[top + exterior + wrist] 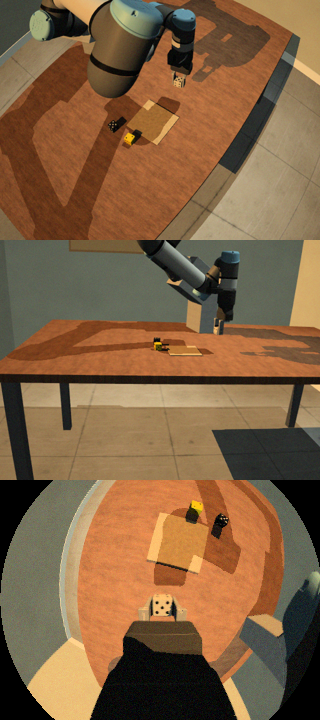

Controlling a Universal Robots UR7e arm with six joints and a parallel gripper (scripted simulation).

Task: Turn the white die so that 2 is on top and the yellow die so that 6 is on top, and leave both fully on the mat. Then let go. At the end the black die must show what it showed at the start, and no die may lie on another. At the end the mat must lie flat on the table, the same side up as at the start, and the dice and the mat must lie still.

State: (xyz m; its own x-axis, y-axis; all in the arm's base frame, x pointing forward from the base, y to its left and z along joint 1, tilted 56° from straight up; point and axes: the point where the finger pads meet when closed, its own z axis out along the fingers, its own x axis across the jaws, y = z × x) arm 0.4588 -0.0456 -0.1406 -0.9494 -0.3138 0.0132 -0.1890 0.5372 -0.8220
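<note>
Right now the white die is right at my hand. Round my hand: yellow die (40 mm behind, 260 mm to the right, 90 mm below); then tan mat (20 mm behind, 150 mm to the right, 100 mm below); then black die (120 mm behind, 250 mm to the right, 90 mm below).
</note>
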